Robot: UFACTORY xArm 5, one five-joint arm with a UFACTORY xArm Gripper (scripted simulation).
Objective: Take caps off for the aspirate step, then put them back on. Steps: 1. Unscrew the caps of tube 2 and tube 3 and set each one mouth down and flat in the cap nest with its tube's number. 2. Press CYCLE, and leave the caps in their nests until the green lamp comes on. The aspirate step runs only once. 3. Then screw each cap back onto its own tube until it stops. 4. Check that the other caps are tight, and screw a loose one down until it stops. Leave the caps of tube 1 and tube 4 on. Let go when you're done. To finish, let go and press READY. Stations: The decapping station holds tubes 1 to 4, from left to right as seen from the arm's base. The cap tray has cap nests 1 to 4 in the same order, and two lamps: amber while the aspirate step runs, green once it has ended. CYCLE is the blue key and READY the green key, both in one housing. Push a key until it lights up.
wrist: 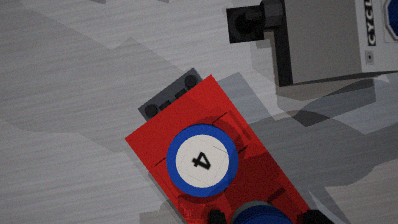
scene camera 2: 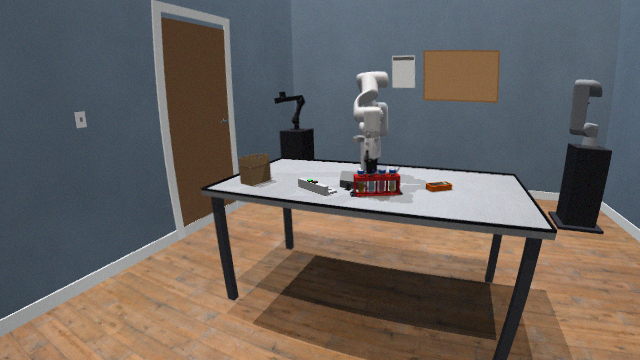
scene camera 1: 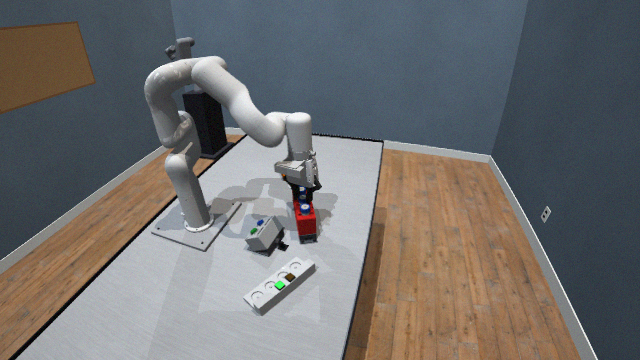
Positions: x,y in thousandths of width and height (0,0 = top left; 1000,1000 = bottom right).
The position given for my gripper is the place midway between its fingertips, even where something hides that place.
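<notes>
My gripper (scene camera 1: 474,557) in view. Cardboard box out of frame in scene camera 1. In scene camera 2, the box (scene camera 2: 404,476). Grey key housing (wrist: 780,221) in view. Cardboard box out of frame in the wrist view.
</notes>
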